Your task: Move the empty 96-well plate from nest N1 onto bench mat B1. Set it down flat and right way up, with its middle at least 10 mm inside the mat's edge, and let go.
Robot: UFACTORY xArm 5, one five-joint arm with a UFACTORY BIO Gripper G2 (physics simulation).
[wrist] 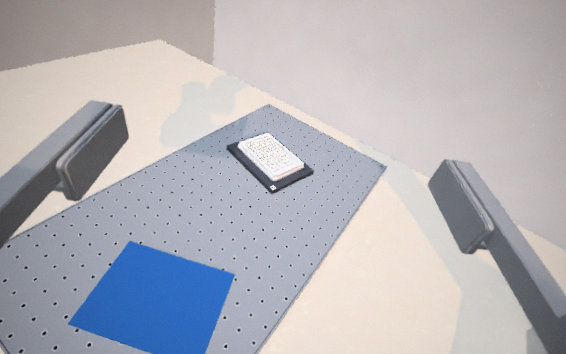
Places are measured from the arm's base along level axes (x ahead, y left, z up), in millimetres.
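Pixels of known places: hand at its tool point: [287,177].
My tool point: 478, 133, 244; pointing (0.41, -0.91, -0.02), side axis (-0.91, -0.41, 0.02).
Observation:
Ahead of a thing's pixels: the offset from my tool point to its top centre, as dx, dy, dz. "*": to the spot under its first point. Level surfaces: height alone.
The white 96-well plate {+153, -371, -297} [272,156] sits flat on a dark nest {* +102, -294, -311} [274,187], near the far end of the grey board. A small white mark shows on the nest's near corner. The blue bench mat {dz -321} [157,299] lies flat on the board at the lower left; its bottom edge is partly cut off by the frame. My gripper [278,177] is wide open, one finger at the left and one at the right of the view, with nothing between the fingers. It hangs well above the board, apart from the plate and the mat.
The grey perforated board {dz -323} [200,215] runs from the lower left to the upper middle, carrying the nest and the mat. A cream table top {dz -336} [380,280] surrounds it, with soft shadows on it. Pale walls [400,65] rise behind the table's far edges.

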